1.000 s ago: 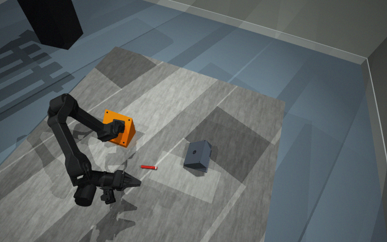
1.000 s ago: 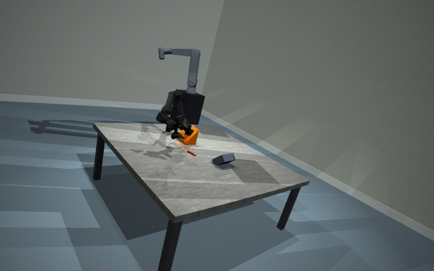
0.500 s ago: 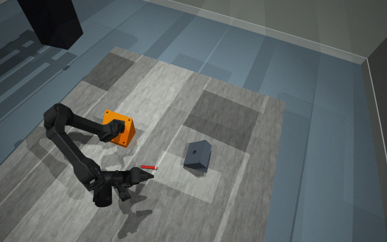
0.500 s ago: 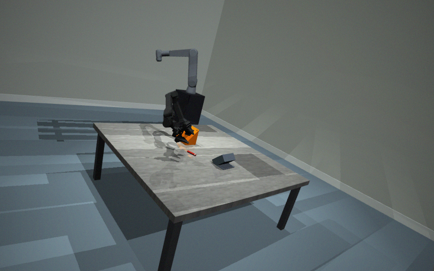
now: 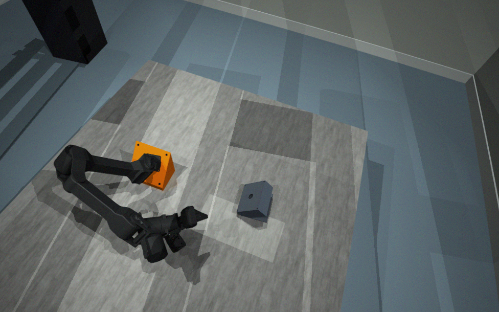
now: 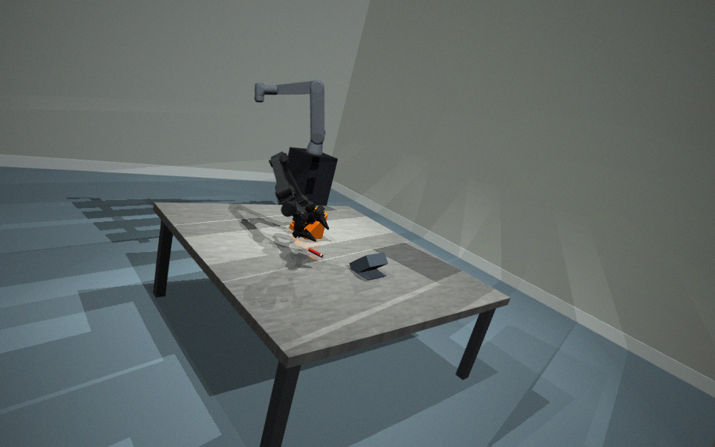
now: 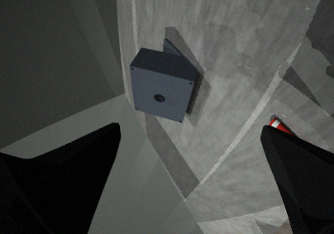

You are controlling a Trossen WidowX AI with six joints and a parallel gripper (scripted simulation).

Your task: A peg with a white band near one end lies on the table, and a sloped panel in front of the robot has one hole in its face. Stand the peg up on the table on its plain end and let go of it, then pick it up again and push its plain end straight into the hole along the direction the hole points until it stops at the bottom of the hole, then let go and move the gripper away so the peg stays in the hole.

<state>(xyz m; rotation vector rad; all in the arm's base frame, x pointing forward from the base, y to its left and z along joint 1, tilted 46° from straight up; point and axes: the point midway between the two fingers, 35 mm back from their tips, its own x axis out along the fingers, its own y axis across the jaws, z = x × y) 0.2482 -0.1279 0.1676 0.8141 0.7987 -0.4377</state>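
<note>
The red peg lies 4 cm behind my gripper tip, 5 cm to the left of it and 12 cm below it. The rest, counted from my gripper tip: grey sloped panel (17 cm ahead, 17 cm to the left, 8 cm below).
</note>
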